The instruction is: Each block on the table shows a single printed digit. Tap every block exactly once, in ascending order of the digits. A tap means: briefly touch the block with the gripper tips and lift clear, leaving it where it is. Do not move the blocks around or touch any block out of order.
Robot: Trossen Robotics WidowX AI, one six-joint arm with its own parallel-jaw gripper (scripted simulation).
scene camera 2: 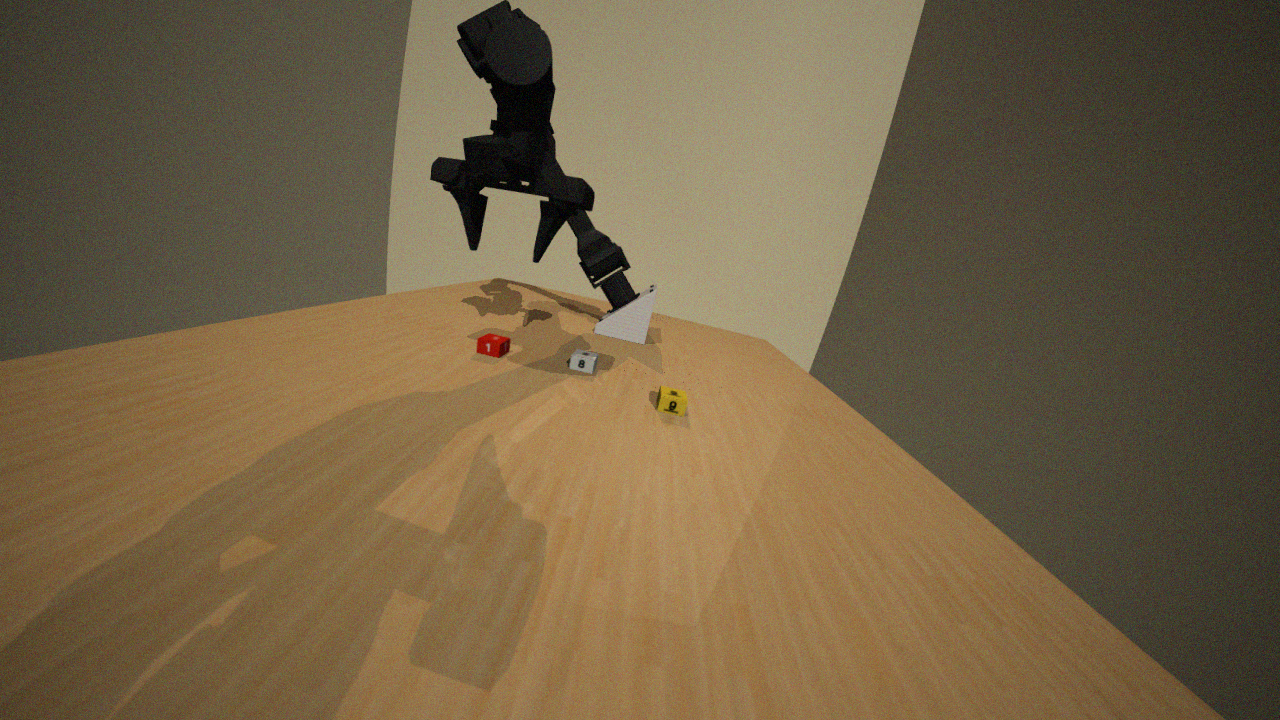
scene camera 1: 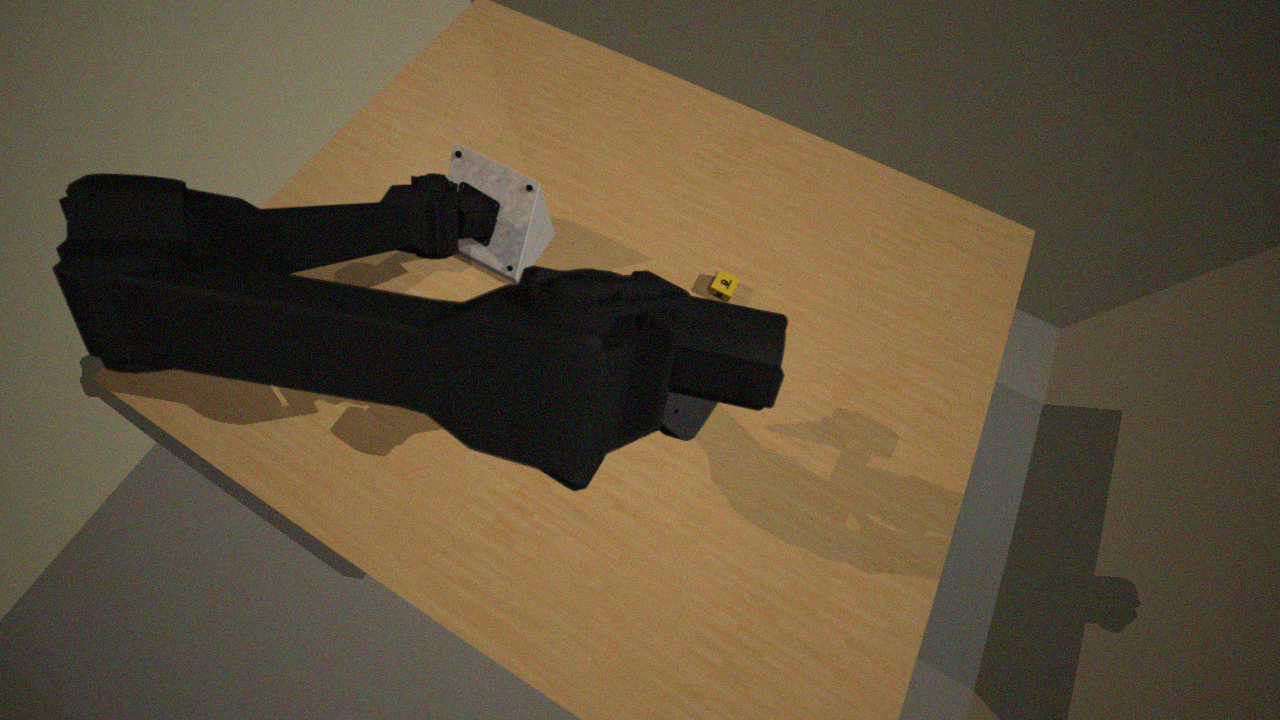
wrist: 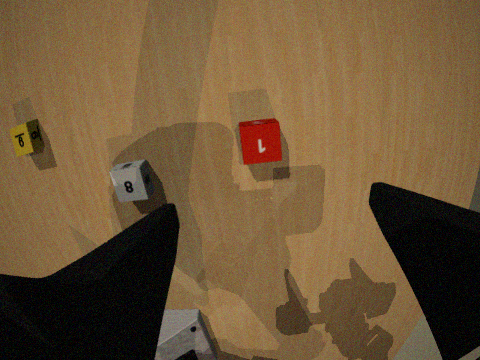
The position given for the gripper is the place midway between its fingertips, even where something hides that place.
Observation:
The gripper (scene camera 2: pixel 504 256) is open, with nothing in its grasp. Further things: a yellow block marked 9 (scene camera 2: pixel 672 401), a grey block marked 8 (wrist: pixel 132 181) and a red block marked 1 (wrist: pixel 260 140).
The gripper shows as well in scene camera 1 (scene camera 1: pixel 615 395) and in the wrist view (wrist: pixel 278 204).

